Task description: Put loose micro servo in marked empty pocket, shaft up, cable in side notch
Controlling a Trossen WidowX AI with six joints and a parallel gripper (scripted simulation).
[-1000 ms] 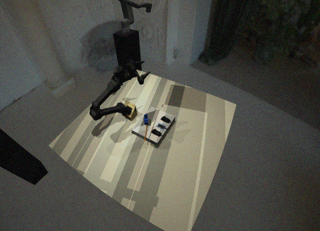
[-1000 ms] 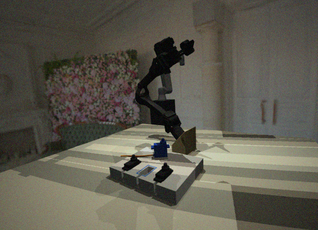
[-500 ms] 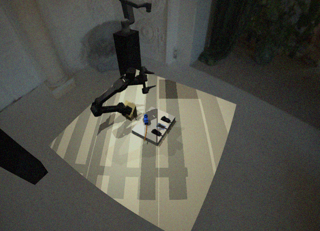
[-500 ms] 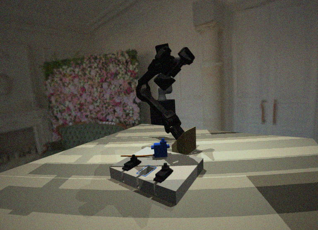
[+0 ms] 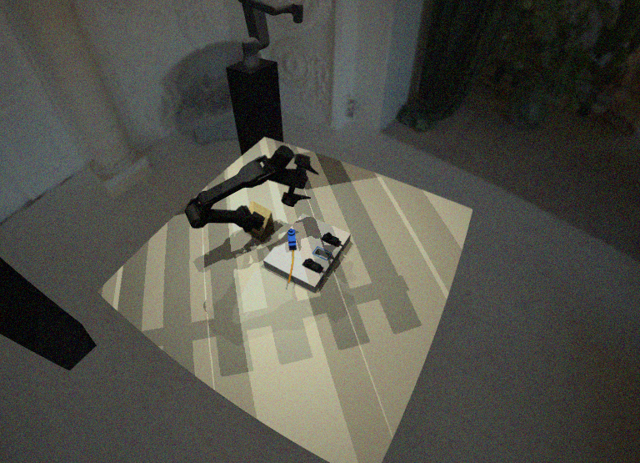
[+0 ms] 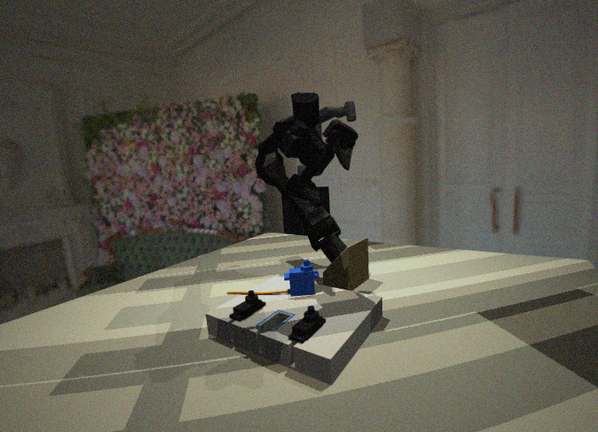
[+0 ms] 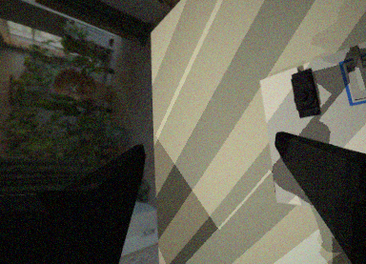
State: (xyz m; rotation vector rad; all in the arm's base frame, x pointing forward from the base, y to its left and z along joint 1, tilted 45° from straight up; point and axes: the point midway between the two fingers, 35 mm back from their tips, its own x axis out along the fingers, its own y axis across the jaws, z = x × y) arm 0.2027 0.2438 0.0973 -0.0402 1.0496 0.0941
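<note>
The white deck lies 28 cm below my gripper tip, 9 cm to the right of it and 1 cm behind it.
</note>
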